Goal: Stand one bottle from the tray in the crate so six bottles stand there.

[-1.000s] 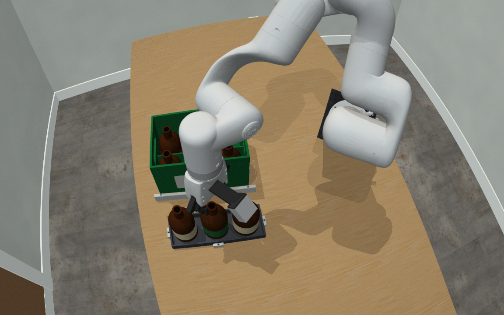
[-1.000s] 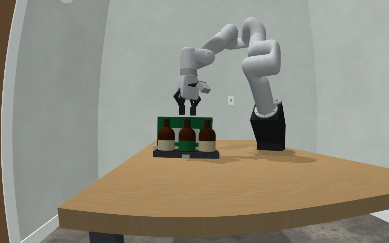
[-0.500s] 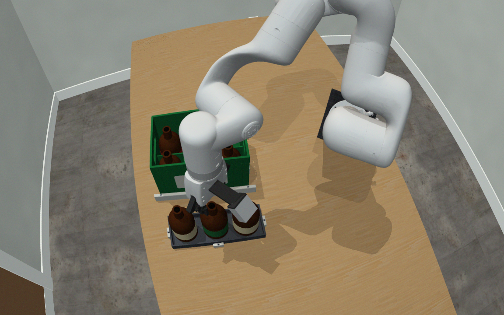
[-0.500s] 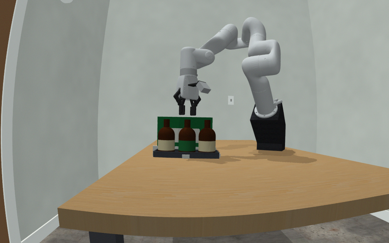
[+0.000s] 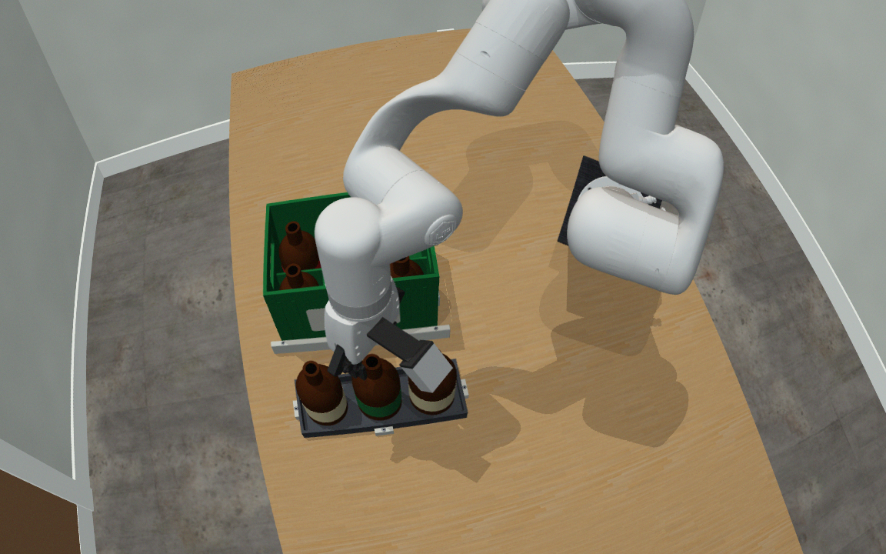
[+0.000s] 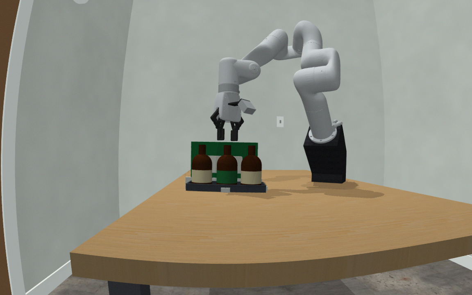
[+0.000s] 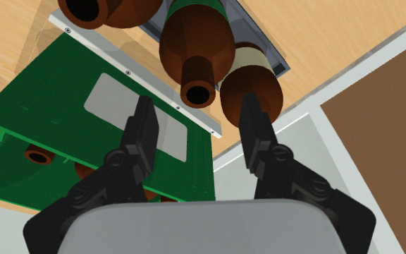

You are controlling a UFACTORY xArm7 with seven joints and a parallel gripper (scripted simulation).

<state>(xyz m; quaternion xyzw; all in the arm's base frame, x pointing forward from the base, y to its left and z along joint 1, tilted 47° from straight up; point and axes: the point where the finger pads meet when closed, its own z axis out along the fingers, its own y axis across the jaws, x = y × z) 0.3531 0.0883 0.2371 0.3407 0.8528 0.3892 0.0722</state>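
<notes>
My gripper is now 11 cm above the green-label bottle. Round my hand: dark tray (18 cm below); green crate (21 cm to the right, 11 cm below, 5 cm ahead).
</notes>
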